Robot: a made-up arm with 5 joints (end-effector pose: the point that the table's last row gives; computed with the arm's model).
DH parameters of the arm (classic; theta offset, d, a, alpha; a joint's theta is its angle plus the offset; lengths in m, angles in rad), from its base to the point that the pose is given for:
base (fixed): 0 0.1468 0 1.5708
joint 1: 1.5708 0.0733 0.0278 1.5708
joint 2: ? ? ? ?
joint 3: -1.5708 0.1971 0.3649 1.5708
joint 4: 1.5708 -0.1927 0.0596 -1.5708
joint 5: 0 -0.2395 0.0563 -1.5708
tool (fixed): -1.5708 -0.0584 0 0
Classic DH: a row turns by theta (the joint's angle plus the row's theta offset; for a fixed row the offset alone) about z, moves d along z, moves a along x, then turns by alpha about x.
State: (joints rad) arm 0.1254 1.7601 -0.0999 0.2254 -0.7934
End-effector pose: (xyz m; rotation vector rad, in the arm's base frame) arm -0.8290 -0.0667 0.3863 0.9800 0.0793 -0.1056
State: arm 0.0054 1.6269 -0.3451 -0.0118 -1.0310
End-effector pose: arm -0.8081 0.1284 0.4146 0.5888 -0.1006 -0.3356
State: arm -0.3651 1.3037 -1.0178 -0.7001 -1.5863
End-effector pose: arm -0.5874 0.4324 0.3007 -0.7439 -0.4344 -0.7580
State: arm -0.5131 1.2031 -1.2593 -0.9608 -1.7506
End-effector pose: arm -0.5122 0.4335 0.2386 -1.2546 -0.5577 -0.7862
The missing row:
joint 2: 0 -0.1988 -0.1181 1.5708
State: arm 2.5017 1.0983 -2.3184 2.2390 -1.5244
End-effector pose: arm 0.0010 0.4264 -0.1060 1.8111 -0.6508 1.5075
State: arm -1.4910 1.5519 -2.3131 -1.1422 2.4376
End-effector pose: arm 0.0125 0.6085 0.2010 1.6747 -0.5281 0.0901
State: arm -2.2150 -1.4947 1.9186 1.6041 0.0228
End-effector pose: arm -0.3252 0.0205 0.3780 2.6655 0.0887 -0.9173
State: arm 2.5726 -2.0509 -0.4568 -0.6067 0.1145
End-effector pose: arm 0.6920 -0.3870 -0.3073 -1.4463 -1.0944 -1.8217
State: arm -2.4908 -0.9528 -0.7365 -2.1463 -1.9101
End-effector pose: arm 0.3367 -0.1931 0.4814 1.1506 -1.0209 1.6700
